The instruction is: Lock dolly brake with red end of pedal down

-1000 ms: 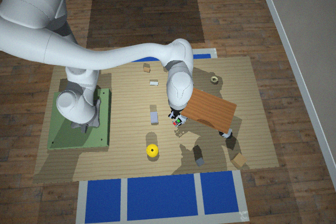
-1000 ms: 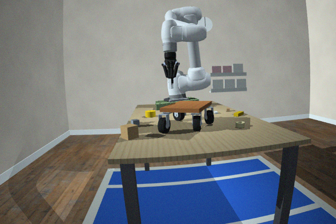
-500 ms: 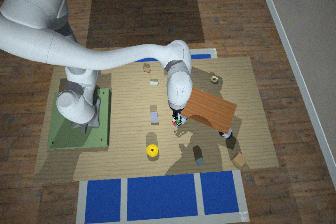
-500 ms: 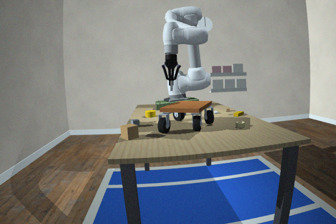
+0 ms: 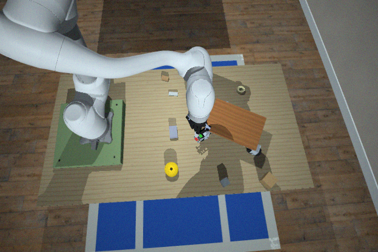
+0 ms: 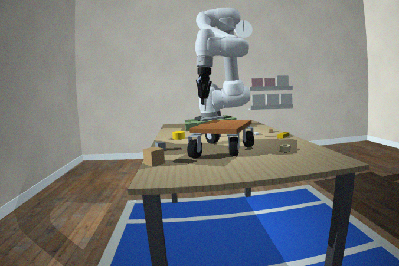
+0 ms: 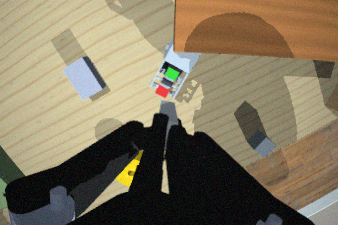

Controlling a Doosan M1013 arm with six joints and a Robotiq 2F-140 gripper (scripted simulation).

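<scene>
My gripper is now 10 mm short of the brake pedal, 10 mm to the right of it and 120 mm above it. Also, from my hand: white piece (120 mm behind, 330 mm to the left, 200 mm below); grey cube (140 mm ahead, 230 mm to the right, 180 mm below); pale lilac block (130 mm behind, 70 mm to the left, 190 mm below).
</scene>
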